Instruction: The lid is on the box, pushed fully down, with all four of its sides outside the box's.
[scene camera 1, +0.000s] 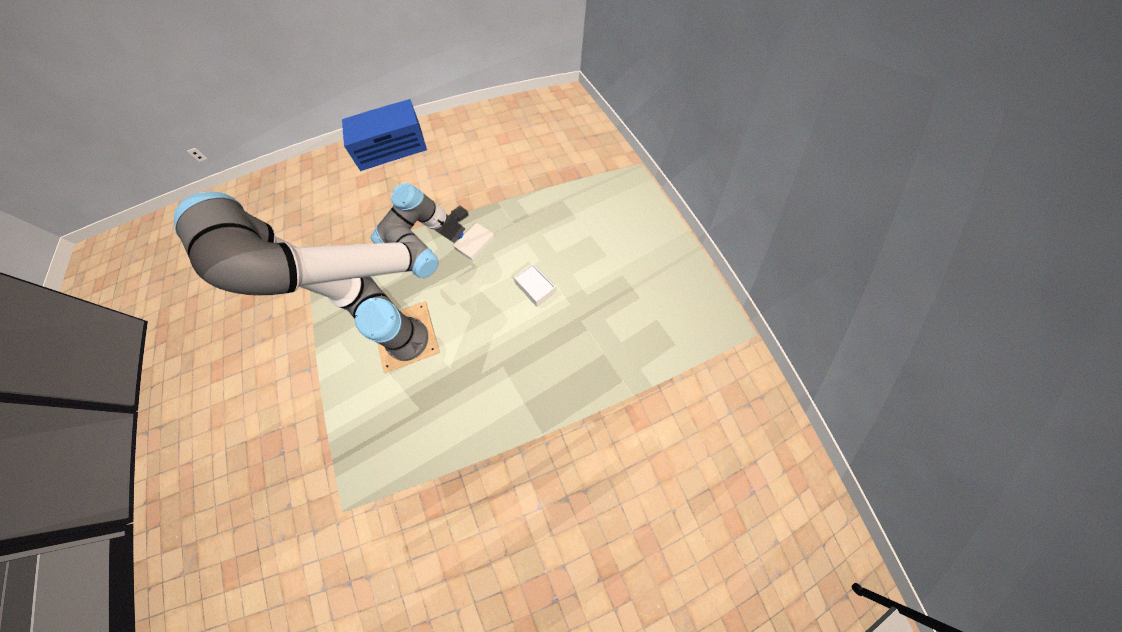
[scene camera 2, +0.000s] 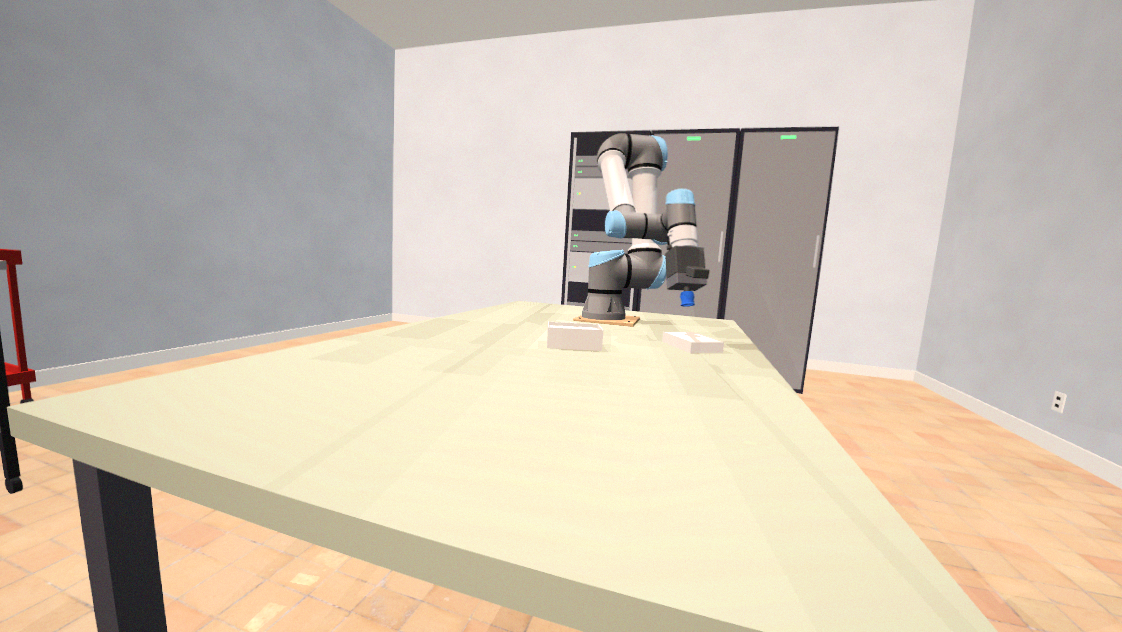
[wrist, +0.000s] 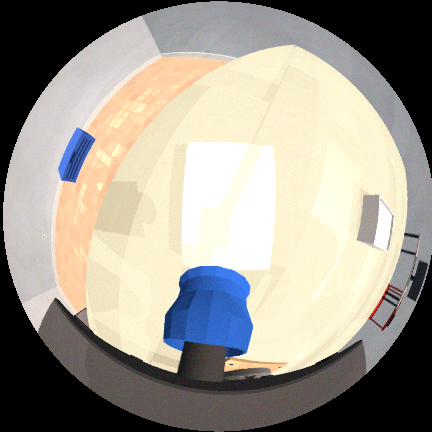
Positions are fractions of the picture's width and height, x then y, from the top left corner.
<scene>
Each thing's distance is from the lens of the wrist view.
my suction cup (wrist: 0.49, 0.71): 0.05 m
white lid (wrist: 0.53, 0.47): 0.14 m
white box (wrist: 0.87, 0.52): 0.28 m
The marked spots on the white box and my suction cup are 0.27 m apart.
</scene>
